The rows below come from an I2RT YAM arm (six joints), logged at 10 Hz.
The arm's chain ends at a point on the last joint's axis. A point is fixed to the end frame.
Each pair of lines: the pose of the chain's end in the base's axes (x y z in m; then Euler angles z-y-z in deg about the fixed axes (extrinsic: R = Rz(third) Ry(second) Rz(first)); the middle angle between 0 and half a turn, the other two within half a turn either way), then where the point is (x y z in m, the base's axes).
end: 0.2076 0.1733 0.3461 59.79 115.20 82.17
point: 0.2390 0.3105 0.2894
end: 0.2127 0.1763 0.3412 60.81 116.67 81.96
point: 0.2446 0.3118 0.2807
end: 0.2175 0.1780 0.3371 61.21 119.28 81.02
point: 0.2512 0.3100 0.2703
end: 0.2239 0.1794 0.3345 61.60 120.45 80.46
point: 0.2587 0.3097 0.2649
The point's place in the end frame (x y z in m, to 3 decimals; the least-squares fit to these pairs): -0.015 0.001 0.151
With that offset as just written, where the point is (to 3 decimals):
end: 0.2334 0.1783 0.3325 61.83 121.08 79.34
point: 0.271 0.307 0.261
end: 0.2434 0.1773 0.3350 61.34 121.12 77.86
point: 0.284 0.305 0.264
